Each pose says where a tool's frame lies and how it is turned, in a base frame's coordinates. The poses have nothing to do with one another.
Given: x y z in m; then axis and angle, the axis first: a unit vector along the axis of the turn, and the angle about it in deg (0 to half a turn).
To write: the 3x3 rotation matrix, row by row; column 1 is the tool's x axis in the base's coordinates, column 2 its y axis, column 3 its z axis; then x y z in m. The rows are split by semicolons. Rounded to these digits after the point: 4 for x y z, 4 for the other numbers.
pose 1, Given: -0.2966 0.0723 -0.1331 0.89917 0.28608 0.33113 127.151
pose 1, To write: 0.6929 0.1487 0.7056; 0.6765 -0.4726 -0.5647; 0.2495 0.8686 -0.4281; -0.2966 0.0723 -0.1331
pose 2, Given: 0.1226 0.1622 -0.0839 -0.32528 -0.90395 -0.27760 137.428
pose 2, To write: -0.5527 0.6984 -0.4547; 0.3228 0.6825 0.6558; 0.7683 0.2157 -0.6026; 0.1226 0.1622 -0.0839
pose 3, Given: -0.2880 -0.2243 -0.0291 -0.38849 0.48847 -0.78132 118.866
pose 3, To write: -0.2590 0.4029 0.8779; -0.9656 -0.1290 -0.2257; 0.0223 -0.9061 0.4224; -0.2880 -0.2243 -0.0291
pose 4, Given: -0.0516 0.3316 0.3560 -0.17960 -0.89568 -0.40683 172.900
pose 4, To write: -0.9281 0.3708 0.0349; 0.2702 0.6060 0.7482; 0.2563 0.7038 -0.6626; -0.0516 0.3316 0.3560
